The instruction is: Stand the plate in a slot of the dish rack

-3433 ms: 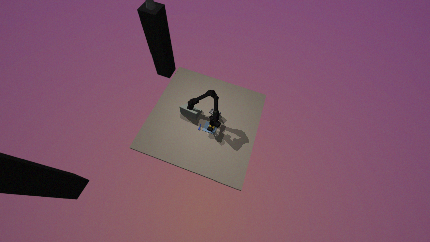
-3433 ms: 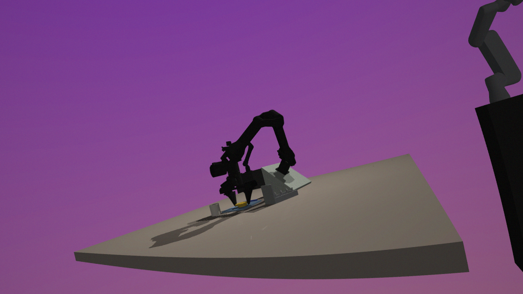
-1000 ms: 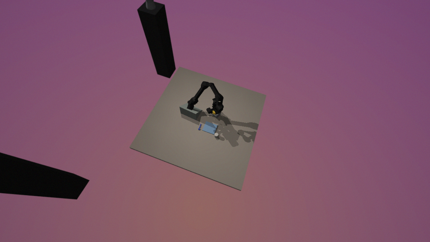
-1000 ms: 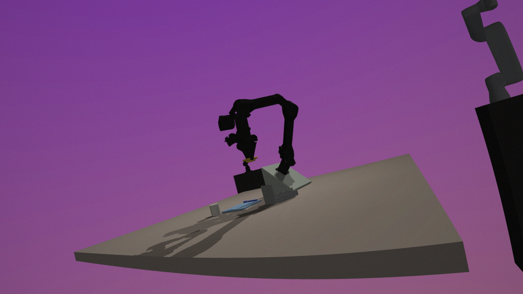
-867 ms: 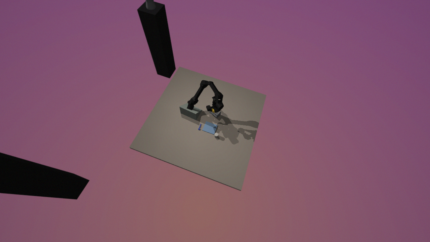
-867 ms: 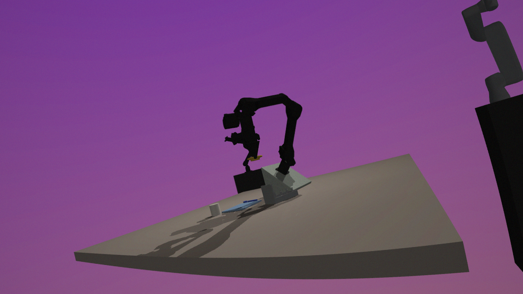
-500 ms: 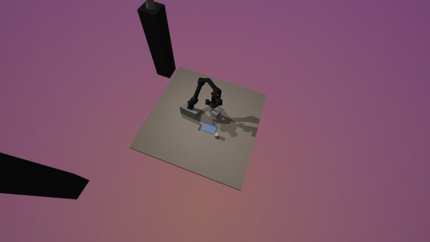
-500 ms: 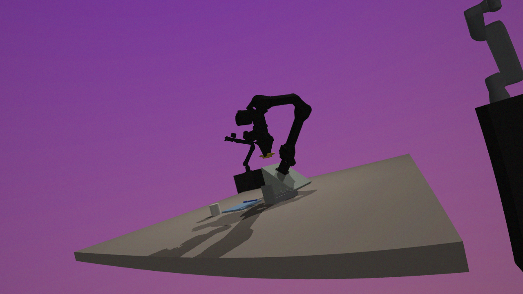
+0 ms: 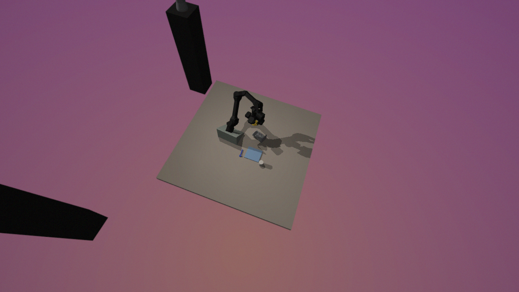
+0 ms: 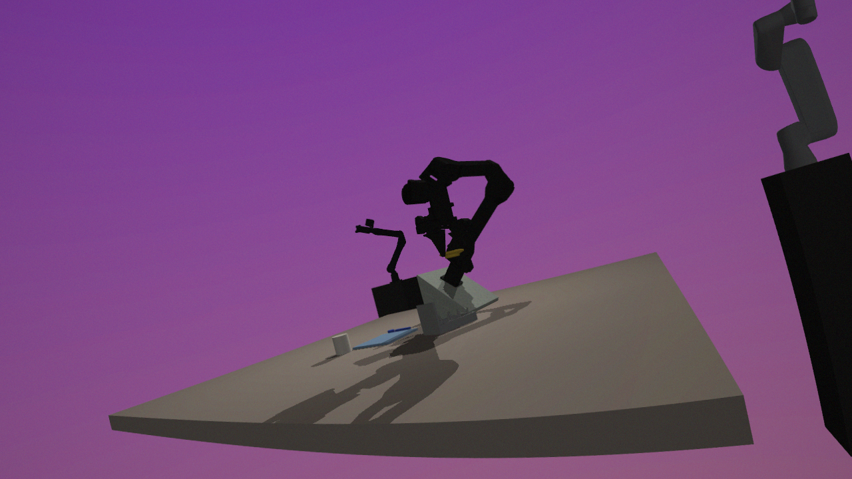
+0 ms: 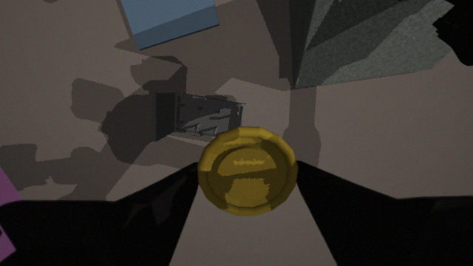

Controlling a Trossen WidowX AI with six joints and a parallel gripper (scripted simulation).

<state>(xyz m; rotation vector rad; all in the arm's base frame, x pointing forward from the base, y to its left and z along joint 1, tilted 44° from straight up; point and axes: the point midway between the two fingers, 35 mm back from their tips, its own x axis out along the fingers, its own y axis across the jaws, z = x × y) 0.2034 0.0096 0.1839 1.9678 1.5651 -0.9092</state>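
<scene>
The grey dish rack lies 70 mm ahead of my gripper tip, 20 mm to the right of it and 160 mm below it. From my gripper tip the other things lie so: yellow plate: 10 mm above; light blue mat: 80 mm ahead, 230 mm to the right, 180 mm below; blue spoon: 30 mm behind, 270 mm to the right, 180 mm below.
</scene>
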